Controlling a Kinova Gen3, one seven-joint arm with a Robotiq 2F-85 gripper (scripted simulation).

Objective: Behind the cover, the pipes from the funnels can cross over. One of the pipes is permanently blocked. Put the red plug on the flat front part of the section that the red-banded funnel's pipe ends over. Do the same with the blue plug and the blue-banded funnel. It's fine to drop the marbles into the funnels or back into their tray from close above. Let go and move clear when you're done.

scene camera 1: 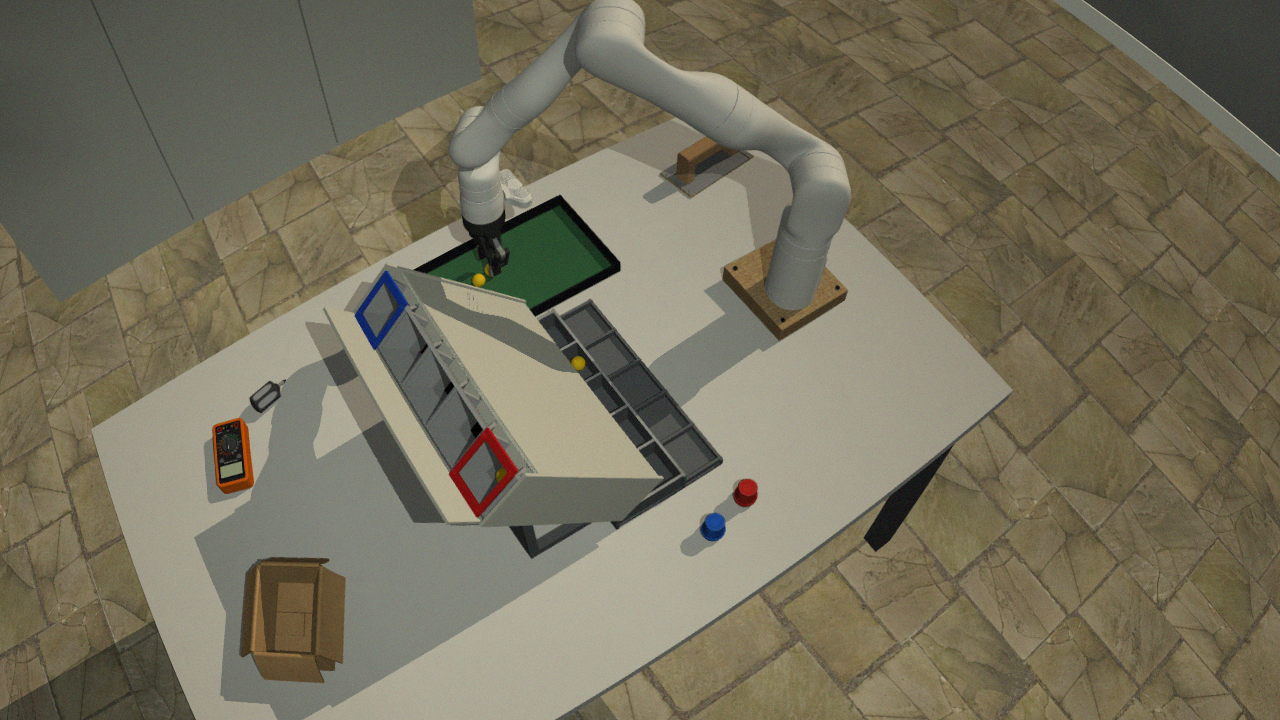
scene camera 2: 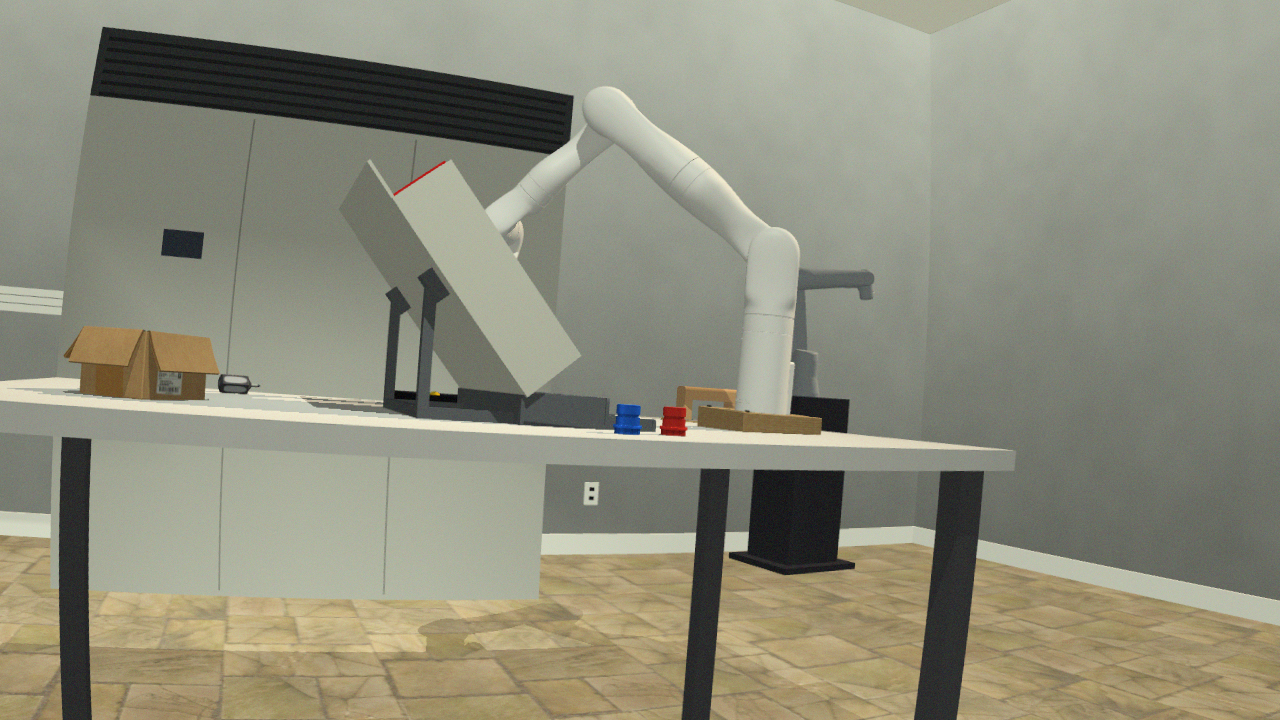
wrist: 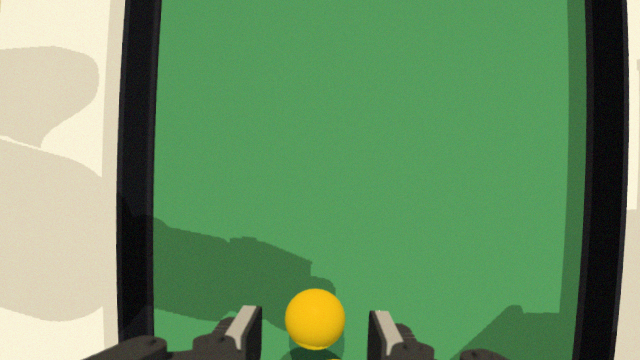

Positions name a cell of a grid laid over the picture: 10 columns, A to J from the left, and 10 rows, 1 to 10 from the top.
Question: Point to a cardboard box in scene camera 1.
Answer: C9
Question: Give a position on a cardboard box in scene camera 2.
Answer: At A5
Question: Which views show my gripper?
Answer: Scene camera 1 and the wrist view only.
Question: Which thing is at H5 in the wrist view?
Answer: A green marble tray.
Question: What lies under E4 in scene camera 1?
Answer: A green marble tray.
